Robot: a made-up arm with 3 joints. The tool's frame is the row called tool.
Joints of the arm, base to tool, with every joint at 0 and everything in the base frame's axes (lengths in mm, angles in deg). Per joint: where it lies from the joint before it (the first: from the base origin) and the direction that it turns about. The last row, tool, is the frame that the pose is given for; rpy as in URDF.
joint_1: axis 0 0 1 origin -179.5 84.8 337.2
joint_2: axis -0.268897 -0.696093 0.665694 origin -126.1 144 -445.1
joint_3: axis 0 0 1 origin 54.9 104.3 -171.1
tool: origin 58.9 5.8 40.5 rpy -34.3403 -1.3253 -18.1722
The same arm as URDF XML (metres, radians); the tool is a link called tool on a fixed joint. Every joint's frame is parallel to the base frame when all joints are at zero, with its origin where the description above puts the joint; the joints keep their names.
<robot name="arm">
<joint name="tool_joint" type="fixed"><parent link="link3"/><child link="tool"/><origin xyz="0.0589 0.0058 0.0405" rpy="-0.5994 -0.0231 -0.3172"/></joint>
<joint name="joint_3" type="continuous"><parent link="link2"/><child link="link3"/><origin xyz="0.0549 0.1043 -0.1711"/><axis xyz="0 0 1"/></joint>
<joint name="joint_2" type="continuous"><parent link="link1"/><child link="link2"/><origin xyz="-0.1261 0.144 -0.4451"/><axis xyz="-0.268897 -0.696093 0.665694"/></joint>
<joint name="joint_1" type="continuous"><parent link="base_link"/><child link="link1"/><origin xyz="-0.1795 0.0848 0.3372"/><axis xyz="0 0 1"/></joint>
<link name="base_link"/>
<link name="link1"/>
<link name="link2"/>
<link name="link3"/>
<link name="tool"/>
</robot>

